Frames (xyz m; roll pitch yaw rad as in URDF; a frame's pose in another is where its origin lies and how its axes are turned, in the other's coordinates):
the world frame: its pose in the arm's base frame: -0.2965 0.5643 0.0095 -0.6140 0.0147 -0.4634
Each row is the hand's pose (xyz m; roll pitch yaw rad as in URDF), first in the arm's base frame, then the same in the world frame.
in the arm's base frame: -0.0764 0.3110 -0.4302 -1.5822 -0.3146 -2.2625
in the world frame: 0.3165 0.1459 -0.4295 -1.7063 0.2873 -1.8020
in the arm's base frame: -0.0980 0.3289 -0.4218 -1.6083 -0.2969 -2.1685
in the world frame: 0.2891 0.1465 -0.4193 -1.6769 0.3135 -1.7104
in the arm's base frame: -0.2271 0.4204 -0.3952 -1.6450 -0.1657 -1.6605
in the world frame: 0.1323 0.1522 -0.3855 -1.4021 0.4005 -1.1720
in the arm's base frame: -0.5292 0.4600 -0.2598 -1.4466 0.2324 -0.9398
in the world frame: -0.1576 -0.0048 -0.3357 -0.8344 0.4500 -0.2691
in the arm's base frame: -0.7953 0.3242 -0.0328 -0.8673 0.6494 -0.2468
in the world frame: -0.3382 -0.3305 -0.2908 -0.2147 0.3966 0.5494
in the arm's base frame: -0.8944 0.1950 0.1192 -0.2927 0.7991 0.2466
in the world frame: -0.3713 -0.5485 -0.2591 0.1769 0.3231 0.9658
